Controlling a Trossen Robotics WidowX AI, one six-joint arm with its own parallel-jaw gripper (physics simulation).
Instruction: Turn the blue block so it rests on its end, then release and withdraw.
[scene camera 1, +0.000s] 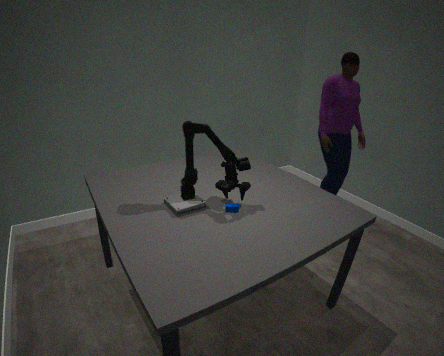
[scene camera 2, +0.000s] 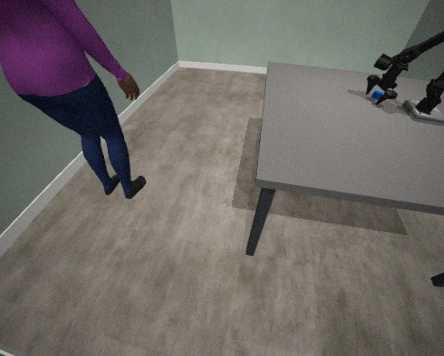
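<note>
The blue block (scene camera 1: 232, 208) (scene camera 2: 378, 94) lies on its long side on the grey table (scene camera 1: 225, 260) (scene camera 2: 320, 140), a little in front of the arm's base in the scene camera 1 view. My gripper (scene camera 1: 234, 199) (scene camera 2: 373, 98) is open and points down, with its two fingers spread wide. The fingertips are close above the block, and nothing is held between them. In the scene camera 2 view the block shows in the gap between the fingers, partly hidden by the nearer one. The exact height of the fingertips over the block is hard to tell.
The light base plate (scene camera 1: 186, 205) (scene camera 2: 413, 111) of the arm sits close beside the block. A person in a purple top (scene camera 1: 341, 105) (scene camera 2: 45, 55) stands on the floor, off the table's far right side in the scene camera 1 view.
</note>
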